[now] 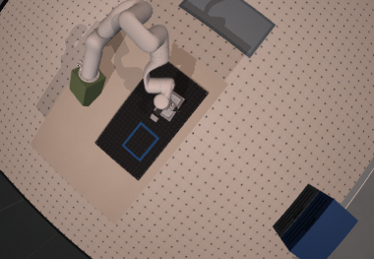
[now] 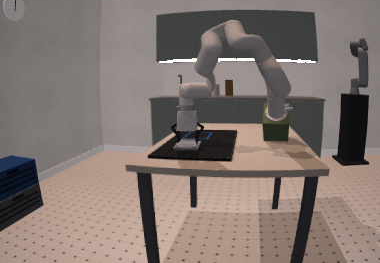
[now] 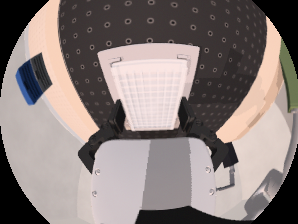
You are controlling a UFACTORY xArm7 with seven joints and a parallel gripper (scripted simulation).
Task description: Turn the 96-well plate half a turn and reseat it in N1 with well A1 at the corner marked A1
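My gripper is now 1 cm above the white 96-well plate. The rest, counted from my hand: grey plate nest N1 (2 cm below).
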